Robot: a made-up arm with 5 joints.
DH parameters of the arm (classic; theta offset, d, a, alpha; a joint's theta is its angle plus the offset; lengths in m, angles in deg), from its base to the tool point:
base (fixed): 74.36 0 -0.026 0
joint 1: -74.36 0.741 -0.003 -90
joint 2: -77.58 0 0.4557 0
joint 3: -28.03 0 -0.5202 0
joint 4: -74.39 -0.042 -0.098 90
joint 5: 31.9 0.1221 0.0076 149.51
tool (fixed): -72.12 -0.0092 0 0
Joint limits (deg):
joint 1: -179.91..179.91
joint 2: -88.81..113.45
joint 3: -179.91..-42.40
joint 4: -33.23..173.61
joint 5: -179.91..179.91
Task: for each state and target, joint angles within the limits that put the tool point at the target. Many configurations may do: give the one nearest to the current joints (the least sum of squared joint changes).
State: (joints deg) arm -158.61 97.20 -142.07 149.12 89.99
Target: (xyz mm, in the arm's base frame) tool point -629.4 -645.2 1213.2
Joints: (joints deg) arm -132.62 48.92 -169.08 114.61 90.46
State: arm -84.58 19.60 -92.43 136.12 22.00
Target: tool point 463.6 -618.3 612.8
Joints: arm -49.07 47.65 -95.88 124.09 22.55
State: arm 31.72 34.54 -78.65 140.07 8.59
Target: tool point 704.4 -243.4 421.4
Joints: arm -14.48 63.52 -100.88 117.09 9.32
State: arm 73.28 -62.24 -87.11 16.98 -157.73
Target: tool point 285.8 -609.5 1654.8
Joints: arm 112.15 -60.17 -129.56 14.13 -160.17
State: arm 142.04 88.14 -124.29 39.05 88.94
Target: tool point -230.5 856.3 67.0
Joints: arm 106.63 105.12 -138.75 30.33 90.36
